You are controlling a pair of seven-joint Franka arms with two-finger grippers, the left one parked.
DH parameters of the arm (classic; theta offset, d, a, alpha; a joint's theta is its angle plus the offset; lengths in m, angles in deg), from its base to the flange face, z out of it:
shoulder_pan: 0 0.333 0 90
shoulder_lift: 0 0 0 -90
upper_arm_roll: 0 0.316 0.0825 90
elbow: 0 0 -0.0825 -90
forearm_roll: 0 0.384 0 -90
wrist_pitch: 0 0 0.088 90
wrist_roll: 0 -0.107 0 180
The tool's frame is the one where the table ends.
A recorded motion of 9 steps. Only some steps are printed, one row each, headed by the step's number.
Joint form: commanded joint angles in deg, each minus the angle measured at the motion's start. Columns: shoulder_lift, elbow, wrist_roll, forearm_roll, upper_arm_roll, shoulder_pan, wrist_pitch.
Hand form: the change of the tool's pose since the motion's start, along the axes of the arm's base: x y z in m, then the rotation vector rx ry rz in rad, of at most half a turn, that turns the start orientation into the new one. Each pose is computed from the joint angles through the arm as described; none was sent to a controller.
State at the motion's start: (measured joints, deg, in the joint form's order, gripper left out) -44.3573 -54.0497 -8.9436 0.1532 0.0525 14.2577 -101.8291
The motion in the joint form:
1: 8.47 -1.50 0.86 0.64 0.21 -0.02 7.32
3: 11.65 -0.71 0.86 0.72 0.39 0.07 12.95
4: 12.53 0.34 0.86 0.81 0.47 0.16 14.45
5: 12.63 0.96 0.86 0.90 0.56 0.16 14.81
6: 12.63 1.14 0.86 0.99 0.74 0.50 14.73
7: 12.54 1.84 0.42 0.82 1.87 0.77 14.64
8: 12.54 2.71 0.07 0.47 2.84 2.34 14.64
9: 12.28 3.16 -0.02 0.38 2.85 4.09 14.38
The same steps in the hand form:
1: -0.0341 -0.0059 0.0862 0.0105 0.0088 0.0178
3: -0.0550 -0.0082 0.1238 0.0062 0.0377 0.0235
4: -0.0615 -0.0079 0.1409 0.0101 0.0309 0.0269
5: -0.0629 -0.0073 0.1466 0.0139 0.0254 0.0286
6: -0.0643 -0.0017 0.1482 0.0181 0.0218 0.0373
7: -0.0674 0.0101 0.1531 0.0287 0.0122 0.0509
8: -0.0758 0.0351 0.1603 0.0359 -0.0010 0.0858
9: -0.0815 0.0556 0.1612 0.0371 -0.0083 0.1145

